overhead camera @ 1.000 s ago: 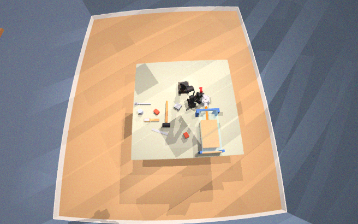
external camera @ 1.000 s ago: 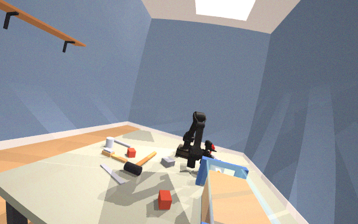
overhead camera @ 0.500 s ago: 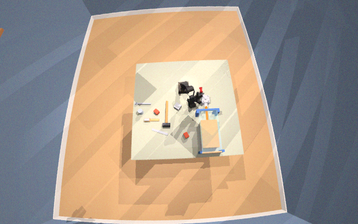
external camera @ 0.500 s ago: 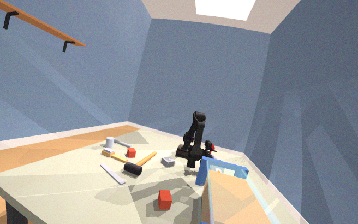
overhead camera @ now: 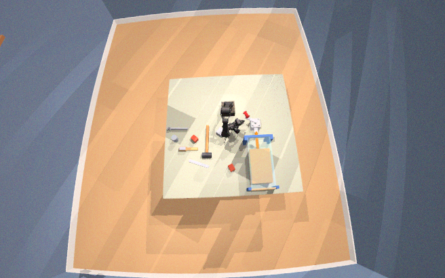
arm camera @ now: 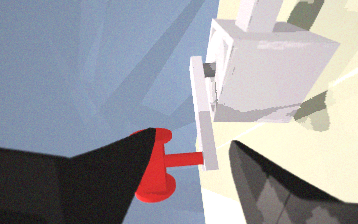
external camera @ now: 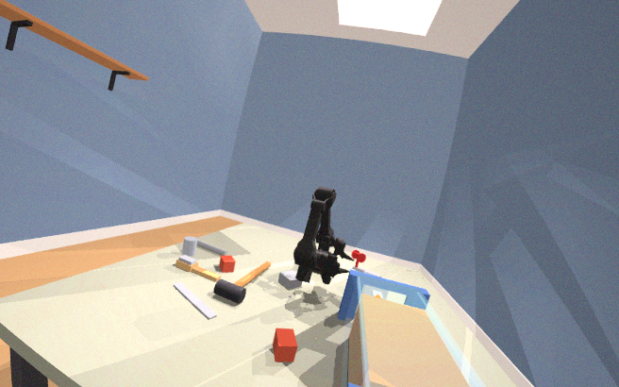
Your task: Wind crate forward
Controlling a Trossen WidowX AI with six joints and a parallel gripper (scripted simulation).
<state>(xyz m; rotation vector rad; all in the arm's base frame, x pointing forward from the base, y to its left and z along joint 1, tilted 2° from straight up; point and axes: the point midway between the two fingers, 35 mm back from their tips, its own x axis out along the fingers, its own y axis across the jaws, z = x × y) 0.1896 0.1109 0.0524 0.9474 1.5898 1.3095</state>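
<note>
Right now my gripper tip is 60 mm past the red knob, 20 mm to the right of it and 20 mm below it. From my gripper tip the other things lie so: blue steel frame (160 mm ahead, 120 mm to the left, 20 mm below); white hand winch (20 mm behind, 100 mm to the left, 90 mm below); crank arm (40 mm behind, 60 mm to the left, 10 mm below).
</note>
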